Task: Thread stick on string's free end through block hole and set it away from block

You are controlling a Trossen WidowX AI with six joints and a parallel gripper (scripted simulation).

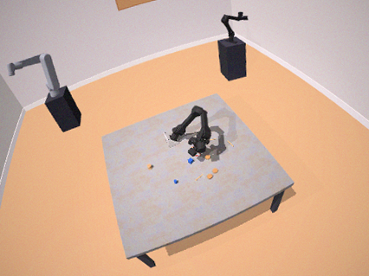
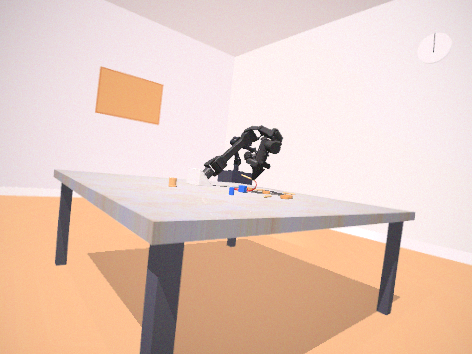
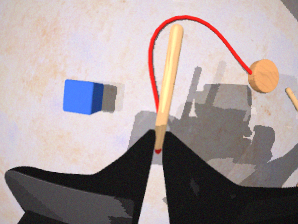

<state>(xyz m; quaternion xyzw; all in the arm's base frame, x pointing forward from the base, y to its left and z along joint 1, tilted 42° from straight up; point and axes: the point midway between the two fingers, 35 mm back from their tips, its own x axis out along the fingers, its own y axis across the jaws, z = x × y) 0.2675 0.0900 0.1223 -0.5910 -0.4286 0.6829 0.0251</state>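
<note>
Now: gripper tip 8 cm to the left of the blue block, 5 cm above it and 2 cm short of it. Round my gripper tip: round wooden button (12 cm behind, 8 cm to the left, 5 cm below); wooden block (40 cm to the right, 5 cm behind, 4 cm below); short stick (15 cm to the left, 14 cm behind, 6 cm below).
</note>
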